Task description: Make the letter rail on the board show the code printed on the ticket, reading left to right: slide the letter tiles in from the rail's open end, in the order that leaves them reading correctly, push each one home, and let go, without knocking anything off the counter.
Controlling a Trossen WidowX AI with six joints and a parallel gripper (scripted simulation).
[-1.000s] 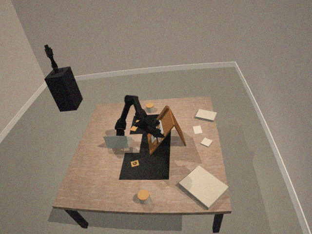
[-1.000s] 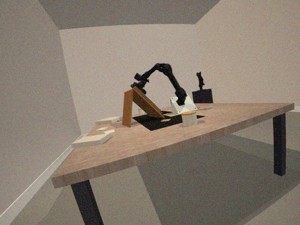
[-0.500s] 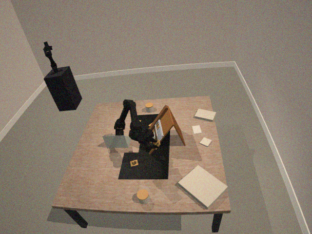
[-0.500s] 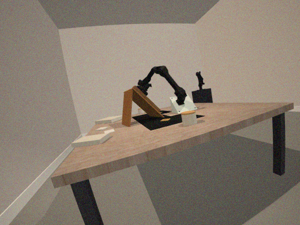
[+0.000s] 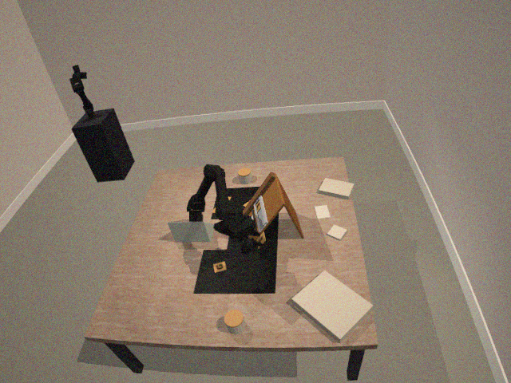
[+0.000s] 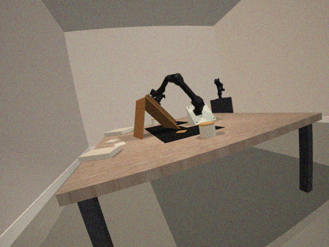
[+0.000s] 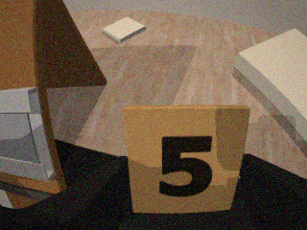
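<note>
My gripper tip is now 80 mm past the white ticket, 210 mm to the right of it and 100 mm above it. From my gripper tip the other things lie so: orange tile: right at my gripper tip; then black mat: 170 mm behind, 220 mm to the left, 170 mm below.
</note>
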